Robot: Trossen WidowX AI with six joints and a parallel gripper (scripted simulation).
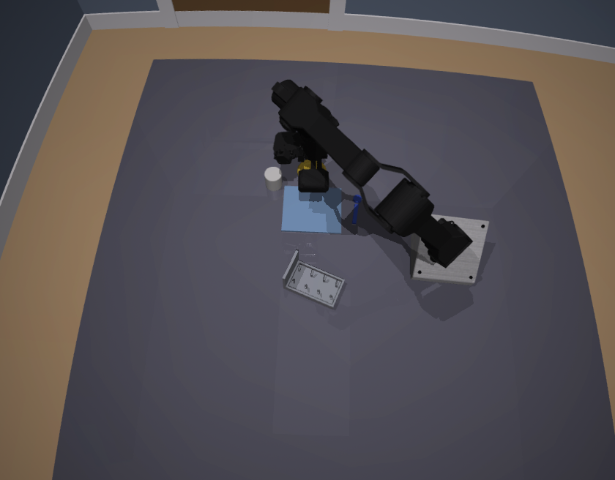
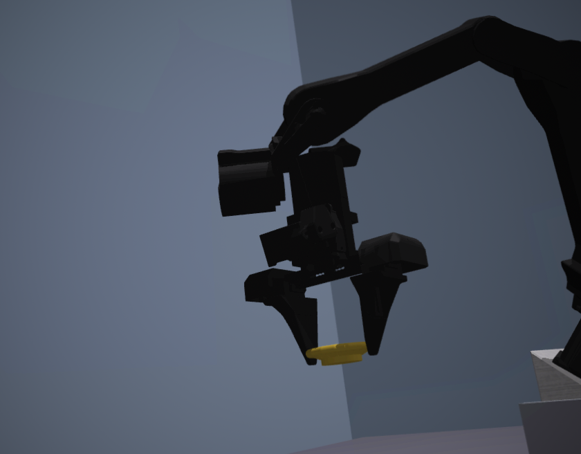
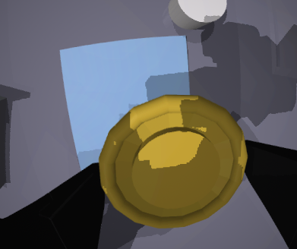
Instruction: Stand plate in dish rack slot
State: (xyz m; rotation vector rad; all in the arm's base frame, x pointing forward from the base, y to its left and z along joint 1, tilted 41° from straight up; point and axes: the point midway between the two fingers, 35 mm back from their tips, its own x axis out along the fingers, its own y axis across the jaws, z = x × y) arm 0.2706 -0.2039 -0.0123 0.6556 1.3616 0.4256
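Right now my gripper tip is 10 mm short of the grey dish rack, 230 mm to the right of it and 110 mm above it. From my gripper tip the other things lie so: light blue mat: 30 mm to the left, 130 mm below; then white cup: 90 mm ahead, 60 mm to the right, 110 mm below; then yellow plate: 10 mm above.
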